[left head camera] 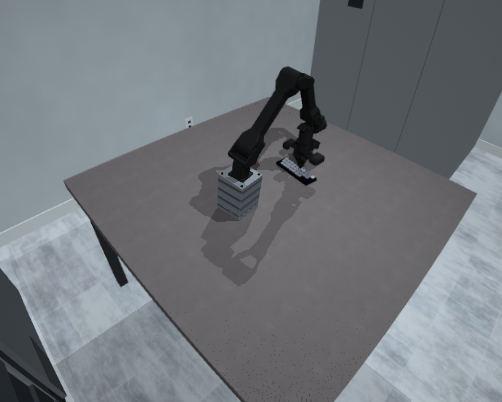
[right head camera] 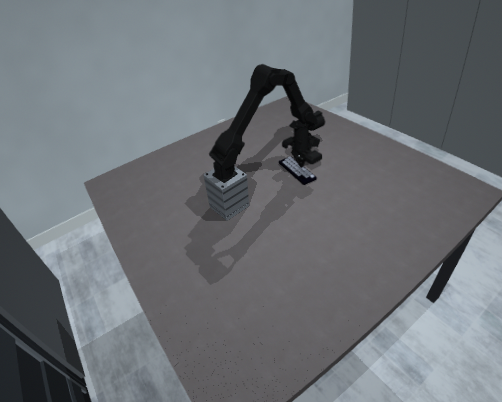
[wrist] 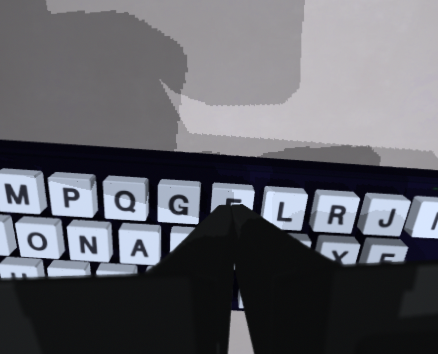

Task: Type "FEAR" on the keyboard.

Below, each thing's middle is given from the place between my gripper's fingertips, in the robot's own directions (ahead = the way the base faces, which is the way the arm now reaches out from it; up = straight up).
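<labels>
The key (wrist: 139, 243) is 10 mm behind my hand and 40 mm to the left of it, and it's 10 mm below it.
</labels>
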